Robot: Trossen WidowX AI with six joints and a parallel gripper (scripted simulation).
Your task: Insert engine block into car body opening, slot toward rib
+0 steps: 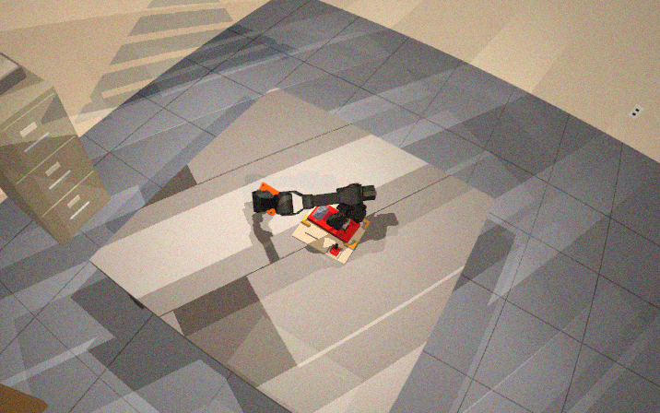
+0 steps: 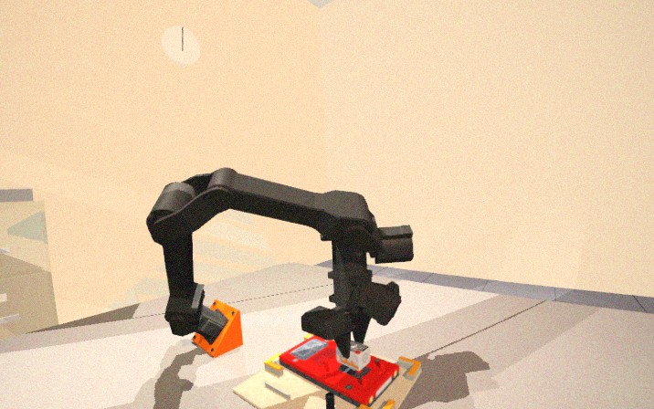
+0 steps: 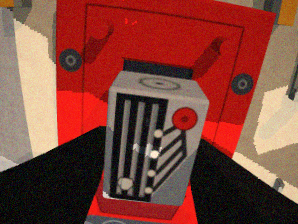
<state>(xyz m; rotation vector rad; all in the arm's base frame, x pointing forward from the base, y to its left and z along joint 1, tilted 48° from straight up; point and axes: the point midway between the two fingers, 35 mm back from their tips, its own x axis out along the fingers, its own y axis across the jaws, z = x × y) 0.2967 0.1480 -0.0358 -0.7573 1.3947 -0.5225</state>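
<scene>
Now: gripper tip 10 mm above the engine block.
</scene>
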